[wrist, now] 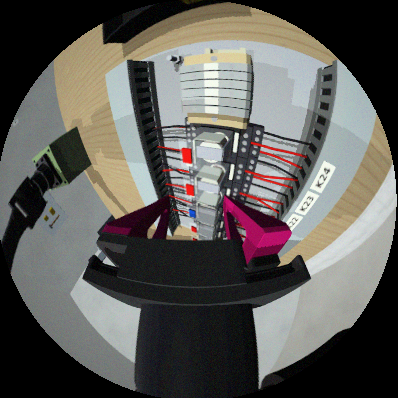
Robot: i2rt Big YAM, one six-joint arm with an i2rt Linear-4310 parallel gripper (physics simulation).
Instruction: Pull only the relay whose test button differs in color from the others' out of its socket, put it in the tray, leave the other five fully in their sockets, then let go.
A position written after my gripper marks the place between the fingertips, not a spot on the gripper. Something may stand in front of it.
Observation:
In view: my gripper point(196, 200) and a grey panel point(284, 85).

